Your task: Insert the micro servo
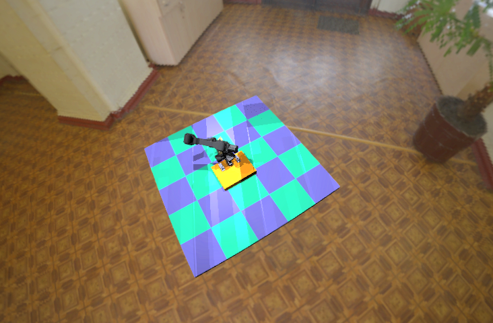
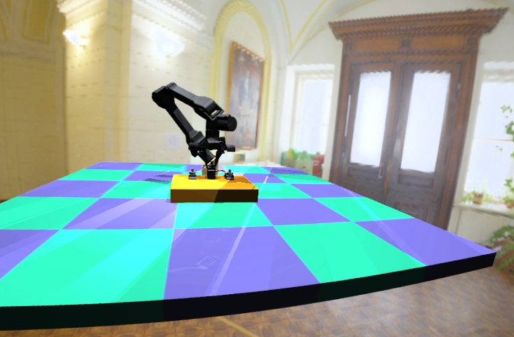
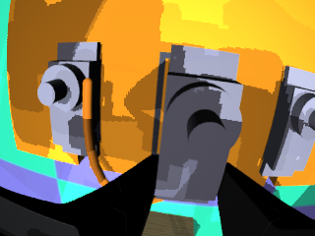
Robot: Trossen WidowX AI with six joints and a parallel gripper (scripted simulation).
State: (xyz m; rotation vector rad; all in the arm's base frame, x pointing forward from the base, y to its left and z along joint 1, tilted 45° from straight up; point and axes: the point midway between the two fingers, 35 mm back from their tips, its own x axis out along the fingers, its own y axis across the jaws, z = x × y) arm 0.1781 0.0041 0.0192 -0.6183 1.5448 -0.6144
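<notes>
The orange deck is 12 cm ahead of my gripper tip and 6 cm below it.
</notes>
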